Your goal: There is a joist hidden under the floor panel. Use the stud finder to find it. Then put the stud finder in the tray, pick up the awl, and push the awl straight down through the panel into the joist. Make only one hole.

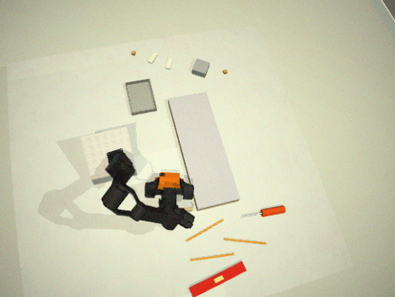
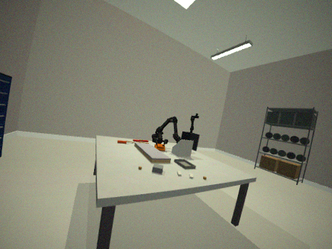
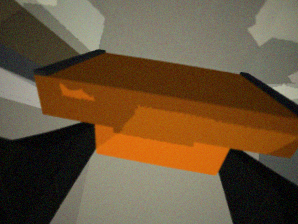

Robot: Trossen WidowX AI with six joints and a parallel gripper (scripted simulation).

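Right now my gripper tip is 1 cm to the right of the orange stud finder and 1 cm past it. The rest, counted from my gripper tip: grey tray 43 cm to the left, 4 cm below; then awl 12 cm to the right, 5 cm below, 2 cm behind; then small light 2 cm to the left, 2 cm behind, 1 cm above.
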